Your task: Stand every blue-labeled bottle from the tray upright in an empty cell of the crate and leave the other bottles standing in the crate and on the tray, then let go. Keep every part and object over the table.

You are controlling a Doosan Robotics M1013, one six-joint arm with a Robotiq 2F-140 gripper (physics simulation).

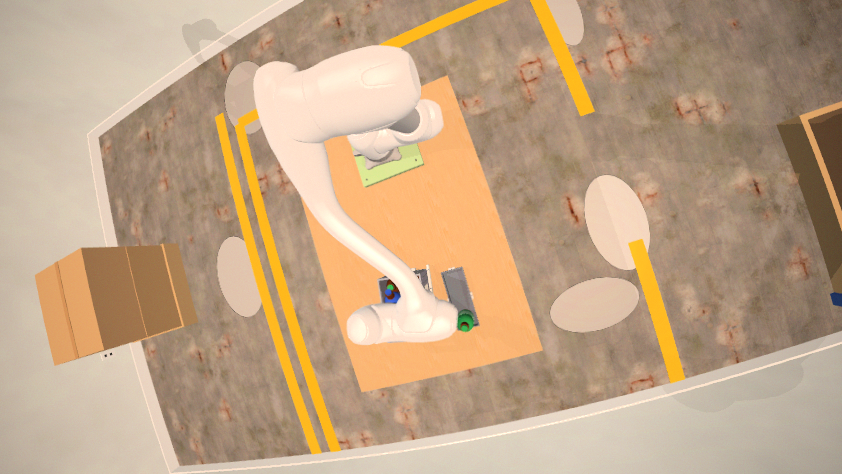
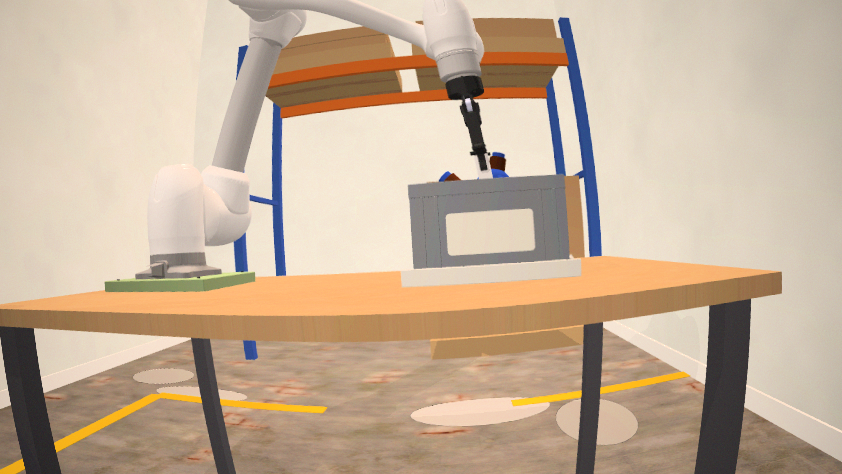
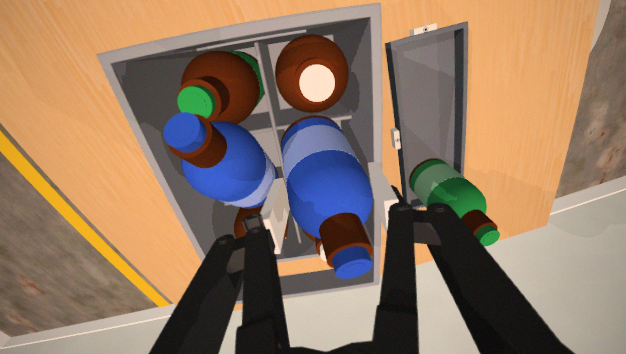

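Where they show: gripper, fingertip midpoint: [image 3: 327, 184]; arm's base at its link origin: [image 2: 178, 276].
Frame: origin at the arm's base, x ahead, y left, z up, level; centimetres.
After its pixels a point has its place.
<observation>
My gripper [image 2: 483, 167] [image 3: 327, 184] {x 73.5, y 1.8, z 14.5 cm} is shut on a blue-labeled bottle [image 3: 327, 175] {x 71.5, y 1.9, z 16.6 cm} [image 2: 500, 174] {x 76.1, y -1.0, z 16.8 cm}, over the right side of the grey crate [image 2: 430, 235] {x 63.1, y -11.1, z 5.9 cm} [image 3: 240, 31] {x 61.0, y -1.3, z 14.9 cm}. The bottle's lower part is below the rim; its resting contact is hidden. A second blue-labeled bottle [image 3: 225, 162] {x 69.3, y -5.8, z 14.6 cm} leans in the crate's left side, its cap near the green cap of a brown bottle [image 3: 222, 82] {x 63.7, y -5.0, z 10.2 cm}. A white-capped brown bottle [image 3: 312, 52] {x 63.3, y 3.1, z 9.8 cm} stands in the far right cell. Two more bottles are partly hidden near the fingers. A green-labeled bottle [image 3: 457, 195] {x 83.9, y 18.4, z 7.9 cm} [image 1: 464, 319] {x 84.6, y 20.0, z 9.3 cm} stands on the tray [image 3: 432, 100] {x 73.6, y 20.0, z -2.1 cm} [image 1: 458, 288] {x 73.5, y 19.5, z -2.1 cm}.
The tray lies beside the crate on the wooden table [image 1: 412, 217] {x 36.5, y 6.5, z -2.6 cm} [image 2: 329, 300] {x 50.3, y -29.8, z -2.6 cm}. Thin dividers [image 3: 268, 92] {x 65.9, y -1.9, z 6.7 cm} split the crate. A low white strip [image 2: 489, 274] {x 72.7, y -13.2, z -1.2 cm} runs along the crate's foot. The arm's green base plate [image 1: 391, 171] {x 13.1, y 2.6, z 0.0 cm} [image 2: 156, 284] {x 2.9, y -13.8, z -0.9 cm} is at the table's other end.
</observation>
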